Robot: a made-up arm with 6 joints.
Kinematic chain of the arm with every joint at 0, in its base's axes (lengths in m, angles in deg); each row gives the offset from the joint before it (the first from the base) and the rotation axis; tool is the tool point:
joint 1: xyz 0 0 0.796 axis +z
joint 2: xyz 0.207 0 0 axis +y
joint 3: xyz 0 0 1.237 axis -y
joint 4: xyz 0 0 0.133 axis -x
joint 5: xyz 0.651 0 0 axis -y
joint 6: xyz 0.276 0 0 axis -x
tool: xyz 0 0 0
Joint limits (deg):
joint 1: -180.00..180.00
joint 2: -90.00..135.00
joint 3: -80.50..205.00
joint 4: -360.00..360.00
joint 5: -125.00..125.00
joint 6: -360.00..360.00
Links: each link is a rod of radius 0.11 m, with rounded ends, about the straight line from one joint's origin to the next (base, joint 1, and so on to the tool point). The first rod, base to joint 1, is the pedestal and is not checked.
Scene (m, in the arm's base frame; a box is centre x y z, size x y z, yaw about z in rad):
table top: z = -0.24
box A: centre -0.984 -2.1 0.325 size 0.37 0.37 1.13 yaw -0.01
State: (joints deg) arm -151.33 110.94 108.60 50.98 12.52 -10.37
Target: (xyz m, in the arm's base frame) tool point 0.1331 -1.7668 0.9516
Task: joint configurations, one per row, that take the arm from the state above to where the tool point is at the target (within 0.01 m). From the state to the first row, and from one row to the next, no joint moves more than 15 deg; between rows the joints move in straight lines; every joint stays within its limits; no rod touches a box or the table.
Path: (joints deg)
1: -143.79 116.56 121.86 50.29 18.18 -12.15
2: -136.25 122.18 135.12 49.60 23.83 -13.92
3: -128.71 127.81 148.38 48.91 29.49 -15.70
4: -115.64 125.10 153.03 48.92 31.17 -13.92
5: -102.58 122.40 157.69 48.93 32.85 -12.15
6: -89.51 119.70 162.35 48.93 34.53 -10.37

